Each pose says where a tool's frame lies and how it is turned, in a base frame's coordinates. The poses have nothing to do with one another.
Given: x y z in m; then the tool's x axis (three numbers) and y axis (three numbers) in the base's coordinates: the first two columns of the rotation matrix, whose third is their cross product.
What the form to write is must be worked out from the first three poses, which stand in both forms.
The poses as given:
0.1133 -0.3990 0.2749 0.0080 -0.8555 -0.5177 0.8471 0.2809 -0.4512
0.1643 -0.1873 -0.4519 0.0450 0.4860 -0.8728 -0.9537 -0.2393 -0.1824
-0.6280 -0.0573 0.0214 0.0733 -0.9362 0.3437 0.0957 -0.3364 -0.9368
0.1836 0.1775 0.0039 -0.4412 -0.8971 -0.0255 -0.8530 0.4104 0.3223
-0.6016 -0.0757 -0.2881 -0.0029 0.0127 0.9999 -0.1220 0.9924 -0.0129
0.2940 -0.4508 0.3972 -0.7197 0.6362 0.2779 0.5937 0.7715 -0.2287
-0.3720 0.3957 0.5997 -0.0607 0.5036 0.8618 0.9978 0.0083 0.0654
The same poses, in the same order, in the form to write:
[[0.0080 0.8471 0.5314 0.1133], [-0.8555 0.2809 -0.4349 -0.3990], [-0.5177 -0.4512 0.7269 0.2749], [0 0 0 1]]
[[0.0450 -0.9537 -0.2975 0.1643], [0.4860 -0.2393 0.8406 -0.1873], [-0.8728 -0.1824 0.4527 -0.4519], [0 0 0 1]]
[[0.0733 0.0957 0.9927 -0.6280], [-0.9362 -0.3364 0.1016 -0.0573], [0.3437 -0.9368 0.0649 0.0214], [0 0 0 1]]
[[-0.4412 -0.8530 -0.2787 0.1836], [-0.8971 0.4104 0.1640 0.1775], [-0.0255 0.3223 -0.9463 0.0039], [0 0 0 1]]
[[-0.0029 -0.1220 -0.9925 -0.6016], [0.0127 0.9924 -0.1220 -0.0757], [0.9999 -0.0129 -0.0013 -0.2881], [0 0 0 1]]
[[-0.7197 0.5937 -0.3599 0.2940], [0.6362 0.7715 0.0004 -0.4508], [0.2779 -0.2287 -0.9330 0.3972], [0 0 0 1]]
[[-0.0607 0.9978 0.0258 -0.3720], [0.5036 0.0083 0.8639 0.3957], [0.8618 0.0654 -0.5030 0.5997], [0 0 0 1]]

